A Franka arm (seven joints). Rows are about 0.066 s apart.
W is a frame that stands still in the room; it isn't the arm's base.
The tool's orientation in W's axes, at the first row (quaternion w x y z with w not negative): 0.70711, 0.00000, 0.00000, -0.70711
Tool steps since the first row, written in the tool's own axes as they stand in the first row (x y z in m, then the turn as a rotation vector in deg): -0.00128, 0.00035, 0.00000, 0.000, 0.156, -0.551; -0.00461, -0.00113, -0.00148, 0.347, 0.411, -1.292; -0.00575, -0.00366, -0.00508, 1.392, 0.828, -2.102; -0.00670, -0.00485, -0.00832, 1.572, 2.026, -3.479; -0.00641, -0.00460, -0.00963, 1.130, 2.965, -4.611; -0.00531, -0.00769, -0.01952, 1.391, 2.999, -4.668; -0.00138, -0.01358, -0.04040, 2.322, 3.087, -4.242; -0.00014, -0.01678, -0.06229, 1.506, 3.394, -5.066; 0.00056, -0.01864, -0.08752, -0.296, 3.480, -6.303; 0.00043, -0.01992, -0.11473, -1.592, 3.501, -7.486
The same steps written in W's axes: 0.00035, 0.00128, 0.00000, 0.156, 0.000, -0.551; -0.00113, 0.00461, -0.00148, 0.411, -0.347, -1.292; -0.00366, 0.00575, -0.00508, 0.828, -1.392, -2.102; -0.00485, 0.00670, -0.00832, 2.026, -1.572, -3.479; -0.00460, 0.00641, -0.00963, 2.965, -1.130, -4.611; -0.00769, 0.00531, -0.01952, 2.999, -1.391, -4.668; -0.01358, 0.00138, -0.04040, 3.087, -2.322, -4.242; -0.01678, 0.00014, -0.06229, 3.394, -1.506, -5.066; -0.01864, -0.00056, -0.08752, 3.480, 0.296, -6.303; -0.01992, -0.00043, -0.11473, 3.501, 1.592, -7.486
